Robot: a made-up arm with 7 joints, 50 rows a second.
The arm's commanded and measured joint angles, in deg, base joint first. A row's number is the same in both.
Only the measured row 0 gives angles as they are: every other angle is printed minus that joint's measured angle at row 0.
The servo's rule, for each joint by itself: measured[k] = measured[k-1] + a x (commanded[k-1-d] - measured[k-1]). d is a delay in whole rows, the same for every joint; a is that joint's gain. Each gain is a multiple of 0.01, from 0.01 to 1. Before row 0 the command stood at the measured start. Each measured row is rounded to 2 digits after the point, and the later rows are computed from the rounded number. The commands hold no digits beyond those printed.
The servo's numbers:
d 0
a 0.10 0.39 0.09 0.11 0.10 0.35 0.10
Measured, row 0:
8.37, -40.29, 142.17, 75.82, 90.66, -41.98, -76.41
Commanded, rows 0 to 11:
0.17, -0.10, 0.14, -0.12, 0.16, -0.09, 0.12
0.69, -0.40, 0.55, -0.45, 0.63, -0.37, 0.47
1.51, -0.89, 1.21, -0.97, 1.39, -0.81, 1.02
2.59, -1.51, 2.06, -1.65, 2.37, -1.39, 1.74
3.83, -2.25, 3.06, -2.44, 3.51, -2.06, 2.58
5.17, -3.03, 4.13, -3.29, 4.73, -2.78, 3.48
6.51, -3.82, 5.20, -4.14, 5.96, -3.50, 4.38
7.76, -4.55, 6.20, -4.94, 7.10, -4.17, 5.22
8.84, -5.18, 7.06, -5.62, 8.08, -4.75, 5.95
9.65, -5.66, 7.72, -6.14, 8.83, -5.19, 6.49
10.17, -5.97, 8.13, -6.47, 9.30, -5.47, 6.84
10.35, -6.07, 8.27, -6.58, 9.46, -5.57, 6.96
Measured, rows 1 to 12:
0.02, -0.04, 0.01, -0.01, 0.02, -0.03, 0.01
0.09, -0.18, 0.06, -0.06, 0.08, -0.15, 0.06
0.23, -0.46, 0.16, -0.16, 0.21, -0.38, 0.16
0.47, -0.87, 0.33, -0.32, 0.43, -0.73, 0.32
0.81, -1.41, 0.58, -0.55, 0.74, -1.20, 0.55
1.25, -2.04, 0.90, -0.85, 1.14, -1.75, 0.84
1.78, -2.73, 1.29, -1.21, 1.62, -2.36, 1.19
2.38, -3.44, 1.73, -1.62, 2.17, -2.99, 1.59
3.03, -4.12, 2.21, -2.06, 2.76, -3.61, 2.03
3.69, -4.72, 2.71, -2.51, 3.37, -4.16, 2.48
4.34, -5.21, 3.20, -2.95, 3.96, -4.62, 2.92
4.94, -5.55, 3.66, -3.35, 4.51, -4.95, 3.32

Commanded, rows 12 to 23:
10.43, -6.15, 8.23, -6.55, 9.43, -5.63, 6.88
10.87, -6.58, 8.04, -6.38, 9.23, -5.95, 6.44
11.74, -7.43, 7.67, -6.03, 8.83, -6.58, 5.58
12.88, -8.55, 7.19, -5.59, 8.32, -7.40, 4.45
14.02, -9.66, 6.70, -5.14, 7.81, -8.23, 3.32
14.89, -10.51, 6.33, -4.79, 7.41, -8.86, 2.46
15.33, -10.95, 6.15, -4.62, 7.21, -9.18, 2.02
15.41, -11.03, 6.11, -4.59, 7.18, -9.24, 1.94
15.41, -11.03, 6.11, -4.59, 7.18, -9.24, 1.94
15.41, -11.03, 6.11, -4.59, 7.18, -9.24, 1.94
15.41, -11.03, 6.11, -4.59, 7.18, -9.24, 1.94
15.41, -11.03, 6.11, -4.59, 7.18, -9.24, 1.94
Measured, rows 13 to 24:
5.49, -5.78, 4.07, -3.70, 5.00, -5.19, 3.68
6.03, -6.09, 4.43, -3.99, 5.42, -5.46, 3.96
6.60, -6.61, 4.72, -4.21, 5.76, -5.85, 4.12
7.23, -7.37, 4.94, -4.36, 6.02, -6.39, 4.15
7.91, -8.26, 5.10, -4.45, 6.20, -7.03, 4.07
8.61, -9.14, 5.21, -4.49, 6.32, -7.67, 3.91
9.28, -9.85, 5.29, -4.50, 6.41, -8.20, 3.72
9.89, -10.31, 5.36, -4.51, 6.49, -8.56, 3.54
10.44, -10.59, 5.43, -4.52, 6.56, -8.80, 3.38
10.94, -10.76, 5.49, -4.53, 6.62, -8.95, 3.24
11.39, -10.87, 5.55, -4.54, 6.68, -9.05, 3.11
11.79, -10.93, 5.60, -4.55, 6.73, -9.12, 2.99

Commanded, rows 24 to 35:
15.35, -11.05, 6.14, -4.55, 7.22, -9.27, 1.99
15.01, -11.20, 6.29, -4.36, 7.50, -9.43, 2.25
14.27, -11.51, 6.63, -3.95, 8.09, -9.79, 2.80
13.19, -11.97, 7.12, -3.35, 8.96, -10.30, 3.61
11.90, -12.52, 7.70, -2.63, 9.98, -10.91, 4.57
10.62, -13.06, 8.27, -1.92, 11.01, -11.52, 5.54
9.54, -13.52, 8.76, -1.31, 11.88, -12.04, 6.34
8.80, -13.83, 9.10, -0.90, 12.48, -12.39, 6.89
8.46, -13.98, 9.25, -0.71, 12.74, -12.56, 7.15
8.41, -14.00, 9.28, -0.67, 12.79, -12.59, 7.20
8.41, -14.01, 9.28, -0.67, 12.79, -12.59, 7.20
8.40, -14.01, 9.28, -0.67, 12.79, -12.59, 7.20
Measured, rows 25 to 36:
12.15, -10.98, 5.65, -4.55, 6.78, -9.17, 2.89
12.44, -11.07, 5.71, -4.53, 6.85, -9.26, 2.83
12.62, -11.24, 5.79, -4.47, 6.97, -9.45, 2.83
12.68, -11.52, 5.91, -4.35, 7.17, -9.75, 2.91
12.60, -11.91, 6.07, -4.16, 7.45, -10.16, 3.08
12.40, -12.36, 6.27, -3.91, 7.81, -10.64, 3.33
12.11, -12.81, 6.49, -3.62, 8.22, -11.13, 3.63
11.78, -13.21, 6.72, -3.32, 8.65, -11.57, 3.96
11.45, -13.51, 6.95, -3.03, 9.06, -11.92, 4.28
11.15, -13.70, 7.16, -2.77, 9.43, -12.15, 4.57
10.88, -13.82, 7.35, -2.54, 9.77, -12.30, 4.83
10.63, -13.89, 7.52, -2.33, 10.07, -12.40, 5.07

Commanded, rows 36 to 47:
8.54, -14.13, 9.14, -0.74, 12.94, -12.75, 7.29
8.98, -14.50, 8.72, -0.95, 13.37, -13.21, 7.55
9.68, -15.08, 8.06, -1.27, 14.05, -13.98, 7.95
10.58, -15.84, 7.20, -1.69, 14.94, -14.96, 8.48
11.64, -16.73, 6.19, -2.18, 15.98, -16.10, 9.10
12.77, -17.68, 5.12, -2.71, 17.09, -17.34, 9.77
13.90, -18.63, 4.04, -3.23, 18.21, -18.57, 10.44
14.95, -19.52, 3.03, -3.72, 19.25, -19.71, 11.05
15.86, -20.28, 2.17, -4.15, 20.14, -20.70, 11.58
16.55, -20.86, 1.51, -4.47, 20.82, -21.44, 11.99
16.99, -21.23, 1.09, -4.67, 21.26, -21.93, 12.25
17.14, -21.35, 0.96, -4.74, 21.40, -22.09, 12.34
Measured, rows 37 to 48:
10.42, -13.98, 7.67, -2.16, 10.36, -12.52, 5.29
10.28, -14.18, 7.76, -2.03, 10.66, -12.76, 5.52
10.22, -14.53, 7.79, -1.95, 11.00, -13.19, 5.76
10.26, -15.04, 7.74, -1.92, 11.39, -13.81, 6.03
10.40, -15.70, 7.60, -1.95, 11.85, -14.61, 6.34
10.64, -16.47, 7.38, -2.03, 12.37, -15.57, 6.68
10.97, -17.31, 7.08, -2.16, 12.95, -16.62, 7.06
11.37, -18.17, 6.72, -2.33, 13.58, -17.70, 7.46
11.82, -18.99, 6.31, -2.53, 14.24, -18.75, 7.87
12.29, -19.72, 5.88, -2.74, 14.90, -19.69, 8.28
12.76, -20.31, 5.45, -2.95, 15.54, -20.47, 8.68
13.20, -20.72, 5.05, -3.15, 16.13, -21.04, 9.05

